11 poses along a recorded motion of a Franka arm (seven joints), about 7 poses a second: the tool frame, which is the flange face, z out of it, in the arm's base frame.
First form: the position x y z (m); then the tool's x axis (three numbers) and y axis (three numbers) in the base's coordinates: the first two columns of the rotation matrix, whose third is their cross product.
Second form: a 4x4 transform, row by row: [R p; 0 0 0 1], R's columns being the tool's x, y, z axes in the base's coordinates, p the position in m. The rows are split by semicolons. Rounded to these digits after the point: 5 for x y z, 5 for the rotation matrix.
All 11 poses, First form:
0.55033, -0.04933, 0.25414, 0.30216, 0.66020, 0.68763, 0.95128, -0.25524, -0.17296
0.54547, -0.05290, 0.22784, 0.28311, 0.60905, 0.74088, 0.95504, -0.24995, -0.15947
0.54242, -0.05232, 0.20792, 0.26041, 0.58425, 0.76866, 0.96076, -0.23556, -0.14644
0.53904, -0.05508, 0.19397, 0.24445, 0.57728, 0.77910, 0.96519, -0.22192, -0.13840
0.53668, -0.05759, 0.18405, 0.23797, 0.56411, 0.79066, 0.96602, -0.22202, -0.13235
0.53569, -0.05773, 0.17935, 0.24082, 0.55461, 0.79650, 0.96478, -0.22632, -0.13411
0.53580, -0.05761, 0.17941, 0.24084, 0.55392, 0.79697, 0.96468, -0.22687, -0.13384
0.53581, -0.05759, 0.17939, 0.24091, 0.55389, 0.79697, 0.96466, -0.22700, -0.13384
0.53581, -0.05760, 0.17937, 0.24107, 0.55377, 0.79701, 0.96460, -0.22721, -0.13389
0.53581, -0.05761, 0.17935, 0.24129, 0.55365, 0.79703, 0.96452, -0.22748, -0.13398
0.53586, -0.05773, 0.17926, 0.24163, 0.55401, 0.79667, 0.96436, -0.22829, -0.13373
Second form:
0.30216, 0.95128, 0.06132, 0.55033; 0.66020, -0.25524, 0.70639, -0.04933; 0.68763, -0.17296, -0.70516, 0.25414; 0, 0, 0, 1
0.28311, 0.95504, 0.08806, 0.54547; 0.60905, -0.24995, 0.75272, -0.05290; 0.74088, -0.15947, -0.65243, 0.22784; 0, 0, 0, 1
0.26041, 0.96076, 0.09551, 0.54242; 0.58425, -0.23556, 0.77663, -0.05232; 0.76866, -0.14644, -0.62267, 0.20792; 0, 0, 0, 1
0.24445, 0.96519, 0.09300, 0.53904; 0.57728, -0.22192, 0.78581, -0.05508; 0.77910, -0.13840, -0.61143, 0.19397; 0, 0, 0, 1
0.23797, 0.96602, 0.10088, 0.53668; 0.56411, -0.22202, 0.79529, -0.05759; 0.79066, -0.13235, -0.59778, 0.18405; 0, 0, 0, 1
0.24082, 0.96478, 0.10589, 0.53569; 0.55461, -0.22632, 0.80074, -0.05773; 0.79650, -0.13411, -0.58958, 0.17935; 0, 0, 0, 1
0.24084, 0.96468, 0.10667, 0.53580; 0.55392, -0.22687, 0.80106, -0.05761; 0.79697, -0.13384, -0.58899, 0.17941; 0, 0, 0, 1
0.24091, 0.96466, 0.10678, 0.53581; 0.55389, -0.22700, 0.80105, -0.05759; 0.79697, -0.13384, -0.58900, 0.17939; 0, 0, 0, 1
0.24107, 0.96460, 0.10694, 0.53581; 0.55377, -0.22721, 0.80107, -0.05760; 0.79701, -0.13389, -0.58894, 0.17937; 0, 0, 0, 1
0.24129, 0.96452, 0.10713, 0.53581; 0.55365, -0.22748, 0.80108, -0.05761; 0.79703, -0.13398, -0.58890, 0.17935; 0, 0, 0, 1
0.24163, 0.96436, 0.10778, 0.53586; 0.55401, -0.22829, 0.80059, -0.05773; 0.79667, -0.13373, -0.58943, 0.17926; 0, 0, 0, 1

